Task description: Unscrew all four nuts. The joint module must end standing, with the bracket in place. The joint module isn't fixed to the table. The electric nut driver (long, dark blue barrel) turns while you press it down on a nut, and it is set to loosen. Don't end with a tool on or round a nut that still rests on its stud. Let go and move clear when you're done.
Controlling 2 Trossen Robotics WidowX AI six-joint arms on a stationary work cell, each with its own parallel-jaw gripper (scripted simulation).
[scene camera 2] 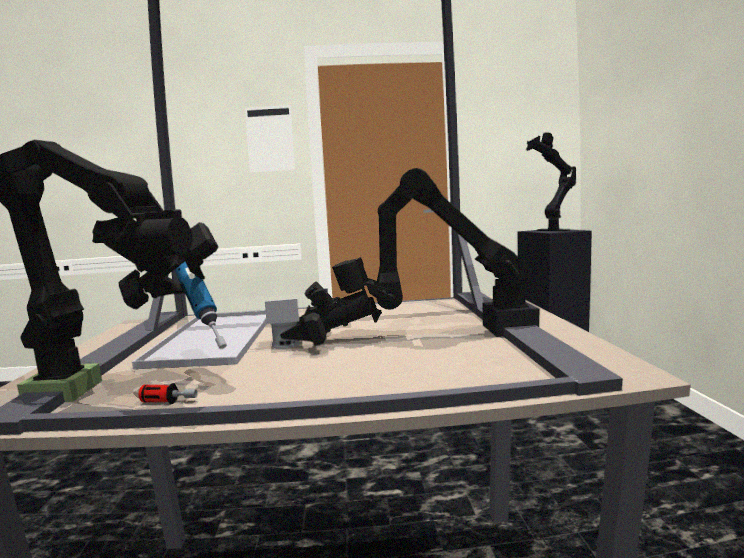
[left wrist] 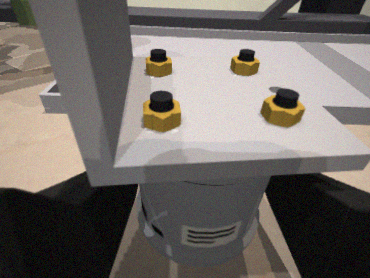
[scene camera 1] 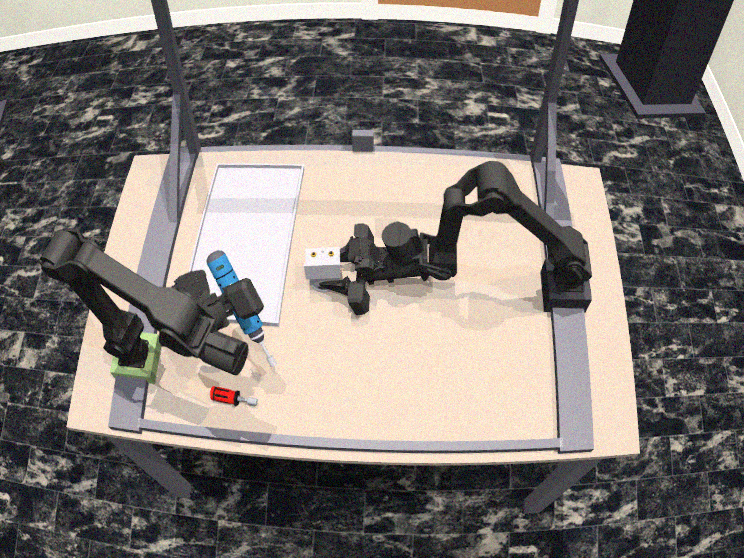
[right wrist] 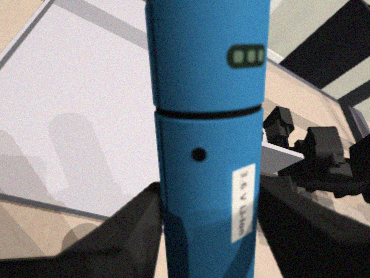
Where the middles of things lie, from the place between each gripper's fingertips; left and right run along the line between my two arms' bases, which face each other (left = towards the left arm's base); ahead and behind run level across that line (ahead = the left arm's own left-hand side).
Now: left hand 10 mm past the joint module (left wrist: 199, 221) and 30 mm to the left of it. From my left hand the other things lie so: shallow tray (scene camera 1: 248, 212) 140 mm behind, 190 mm to the right, 30 mm below; then grey bracket (scene camera 1: 330, 268) 10 mm behind, 30 mm to the right, 40 mm above; then nut (left wrist: 273, 113) 20 mm behind, 10 mm to the right, 30 mm above.
The grey bracket lies 190 mm to the left of my right hand (scene camera 2: 194, 284), 130 mm behind it and 120 mm below it. The rest, counted from my right hand: shallow tray: 260 mm behind, 180 mm below, 20 mm to the left; nut: 210 mm to the left, 140 mm behind, 120 mm below; joint module: 190 mm to the left, 160 mm below, 130 mm behind.
